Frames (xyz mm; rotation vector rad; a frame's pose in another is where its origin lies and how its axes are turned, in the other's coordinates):
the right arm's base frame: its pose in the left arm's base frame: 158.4 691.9 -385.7 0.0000 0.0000 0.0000
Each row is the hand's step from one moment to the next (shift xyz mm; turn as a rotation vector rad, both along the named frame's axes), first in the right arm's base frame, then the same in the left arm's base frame.
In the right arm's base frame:
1: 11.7 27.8 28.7 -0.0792 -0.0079 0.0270
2: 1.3 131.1 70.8 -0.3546 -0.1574 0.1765
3: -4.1 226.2 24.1 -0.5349 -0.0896 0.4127
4: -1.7 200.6 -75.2 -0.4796 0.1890 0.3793
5: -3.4 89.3 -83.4 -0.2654 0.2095 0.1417
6: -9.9 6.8 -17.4 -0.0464 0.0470 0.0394
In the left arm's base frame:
1: 11.7 27.8 28.7 -0.0792 -0.0079 0.0270
2: 1.3 131.1 70.8 -0.3546 -0.1574 0.1765
3: -4.1 226.2 24.1 -0.5349 -0.0896 0.4127
4: -1.7 200.6 -75.2 -0.4796 0.1890 0.3793
5: -3.4 89.3 -83.4 -0.2654 0.2095 0.1417
6: -9.9 6.8 -17.4 -0.0464 0.0470 0.0394

